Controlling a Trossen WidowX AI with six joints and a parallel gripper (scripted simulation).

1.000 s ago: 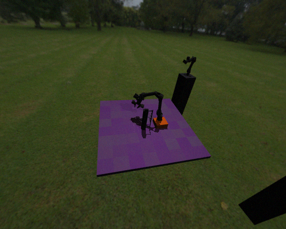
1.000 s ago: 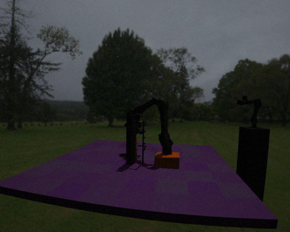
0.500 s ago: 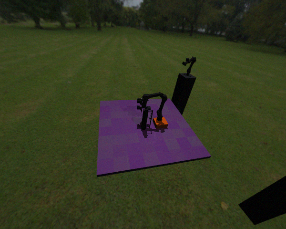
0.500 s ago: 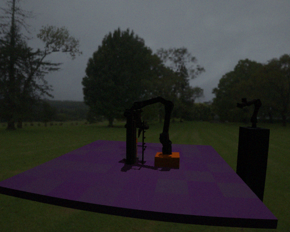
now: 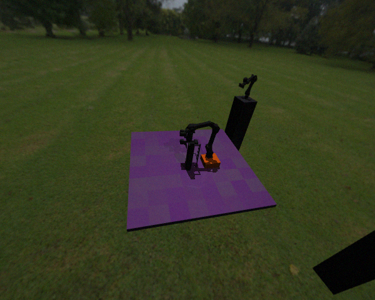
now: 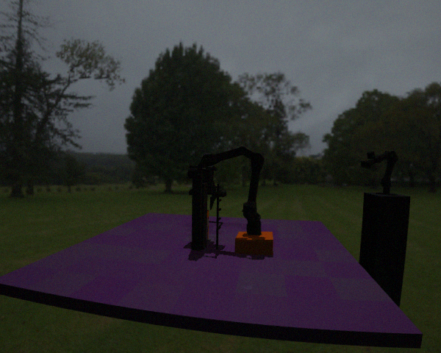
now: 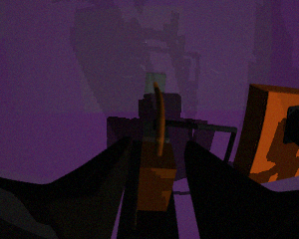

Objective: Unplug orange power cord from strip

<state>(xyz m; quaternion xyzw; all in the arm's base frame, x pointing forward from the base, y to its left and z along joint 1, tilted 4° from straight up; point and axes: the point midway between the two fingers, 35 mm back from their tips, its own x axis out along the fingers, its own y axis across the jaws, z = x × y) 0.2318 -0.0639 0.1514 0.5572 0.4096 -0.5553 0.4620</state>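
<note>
Now: the orange plug 60 mm to the left of my gripper tip, 10 mm below it and 10 mm ahead of it. From my gripper tip the other things lie so: thin dark rack (140 mm to the left, 60 mm behind, 10 mm below).
</note>
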